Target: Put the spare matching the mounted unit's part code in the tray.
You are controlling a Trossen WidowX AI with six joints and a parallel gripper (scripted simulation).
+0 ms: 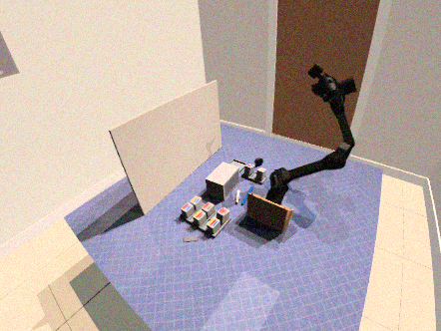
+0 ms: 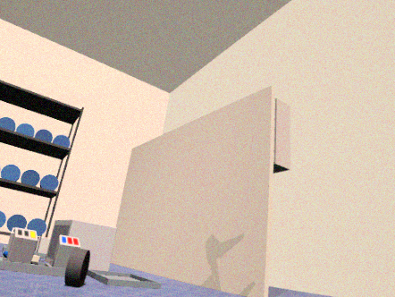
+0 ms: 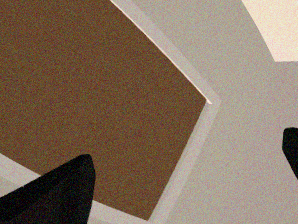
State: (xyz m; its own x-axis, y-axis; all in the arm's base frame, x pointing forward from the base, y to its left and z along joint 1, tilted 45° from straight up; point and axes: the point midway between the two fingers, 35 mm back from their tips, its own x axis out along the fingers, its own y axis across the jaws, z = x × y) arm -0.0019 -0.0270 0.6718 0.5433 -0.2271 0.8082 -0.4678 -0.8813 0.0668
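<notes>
My gripper tip is 69 cm to the right of the grey spare block, 49 cm above it and 10 cm short of it. Also, from my gripper tip: flat grey tray (53 cm below, 35 cm to the left, 30 cm ahead); then black wheel (51 cm below, 24 cm to the left, 20 cm ahead); then grey box (53 cm to the left, 48 cm below, 24 cm ahead).
</notes>
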